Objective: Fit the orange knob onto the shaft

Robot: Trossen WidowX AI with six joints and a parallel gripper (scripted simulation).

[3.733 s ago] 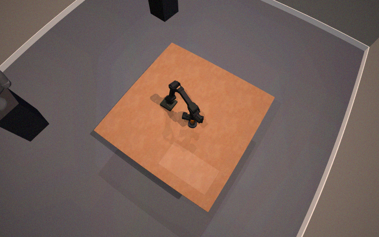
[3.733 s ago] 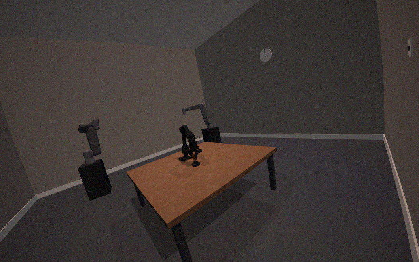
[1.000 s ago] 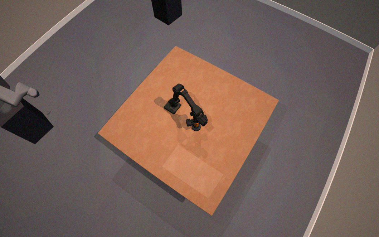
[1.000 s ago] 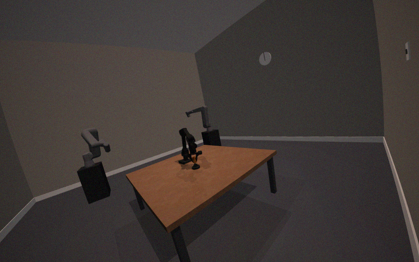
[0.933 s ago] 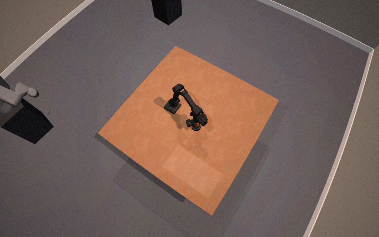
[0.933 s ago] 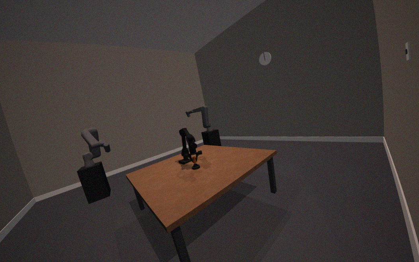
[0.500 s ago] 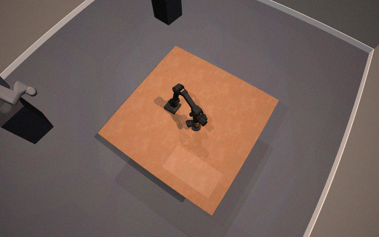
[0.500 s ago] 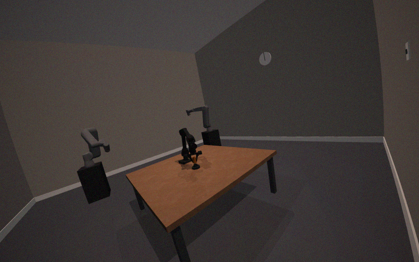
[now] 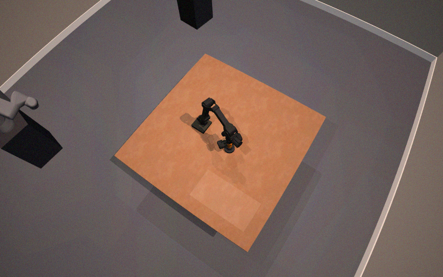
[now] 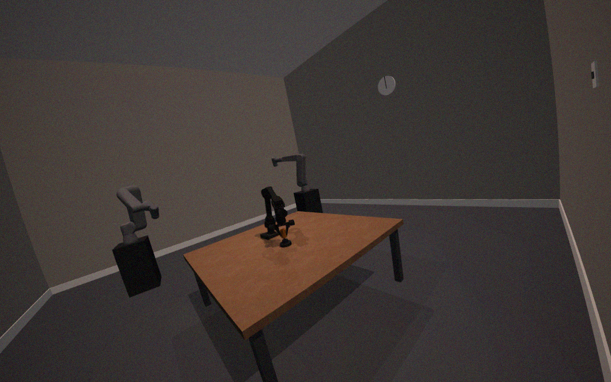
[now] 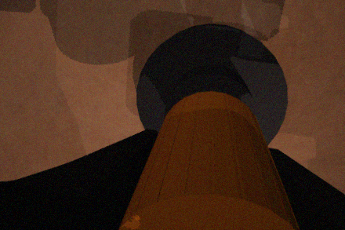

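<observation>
My gripper tip is now 2 cm below the orange knob. The rest, counted from my gripper tip: pedestal 4 cm below.
</observation>
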